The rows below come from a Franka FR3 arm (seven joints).
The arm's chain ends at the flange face. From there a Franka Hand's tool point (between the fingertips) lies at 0.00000 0.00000 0.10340 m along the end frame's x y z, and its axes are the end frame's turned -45 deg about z.
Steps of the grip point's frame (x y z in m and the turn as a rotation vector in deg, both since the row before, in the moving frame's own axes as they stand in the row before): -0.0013 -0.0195 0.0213 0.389 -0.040 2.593; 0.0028 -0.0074 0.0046 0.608 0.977 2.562; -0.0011 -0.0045 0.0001 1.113 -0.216 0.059; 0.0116 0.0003 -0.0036 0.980 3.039 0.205; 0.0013 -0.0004 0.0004 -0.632 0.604 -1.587; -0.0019 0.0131 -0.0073 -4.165 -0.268 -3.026
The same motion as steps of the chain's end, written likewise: -0.0142 -0.0124 0.0213 0.247 -0.303 2.593; -0.0038 -0.0052 0.0046 1.121 0.261 2.562; -0.0023 -0.0013 0.0001 0.634 -0.940 0.059; 0.0058 -0.0029 -0.0034 2.842 1.456 0.205; -0.0009 -0.0012 0.0004 -0.020 0.874 -1.587; 0.0028 0.0051 -0.0070 -3.135 2.756 -3.026
